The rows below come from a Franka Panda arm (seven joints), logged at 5 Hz.
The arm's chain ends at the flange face. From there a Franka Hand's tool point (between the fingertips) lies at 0.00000 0.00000 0.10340 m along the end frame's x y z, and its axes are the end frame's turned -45 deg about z.
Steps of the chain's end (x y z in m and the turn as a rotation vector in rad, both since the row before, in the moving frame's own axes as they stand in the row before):
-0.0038, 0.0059, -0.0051, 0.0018, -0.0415, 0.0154
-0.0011, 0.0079, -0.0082, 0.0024, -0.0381, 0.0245
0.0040, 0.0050, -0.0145, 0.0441, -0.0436, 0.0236
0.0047, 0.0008, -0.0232, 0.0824, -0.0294, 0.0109
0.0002, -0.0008, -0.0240, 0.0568, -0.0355, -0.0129
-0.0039, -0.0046, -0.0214, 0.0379, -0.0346, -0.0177
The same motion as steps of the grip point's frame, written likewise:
-0.0097, -0.0017, -0.0052, 0.0306, -0.0281, 0.0154
-0.0089, 0.0018, -0.0083, 0.0286, -0.0252, 0.0245
-0.0006, 0.0000, -0.0147, 0.0620, 0.0004, 0.0236
0.0067, -0.0043, -0.0236, 0.0791, 0.0375, 0.0109
0.0022, -0.0072, -0.0242, 0.0653, 0.0151, -0.0129
0.0007, -0.0113, -0.0215, 0.0513, 0.0023, -0.0177

